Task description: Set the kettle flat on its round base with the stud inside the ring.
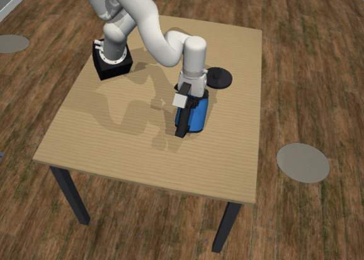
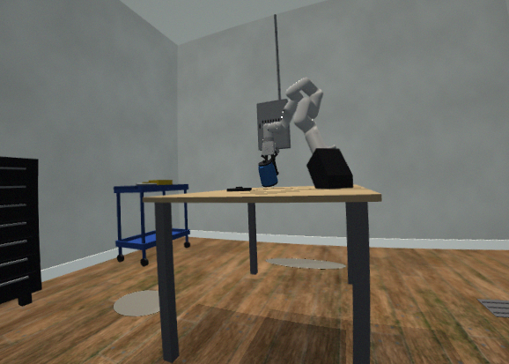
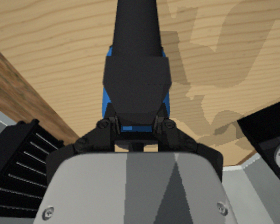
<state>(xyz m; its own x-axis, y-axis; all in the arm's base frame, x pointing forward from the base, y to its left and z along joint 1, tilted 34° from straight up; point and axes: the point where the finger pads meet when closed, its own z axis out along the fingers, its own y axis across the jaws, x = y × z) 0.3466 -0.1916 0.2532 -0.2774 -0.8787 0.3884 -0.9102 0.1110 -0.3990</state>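
My gripper is now 6 cm above the blue kettle and 1 cm to the right of it. The rest, counted from my hand: round black base (35 cm to the left, 18 cm below, 13 cm ahead).
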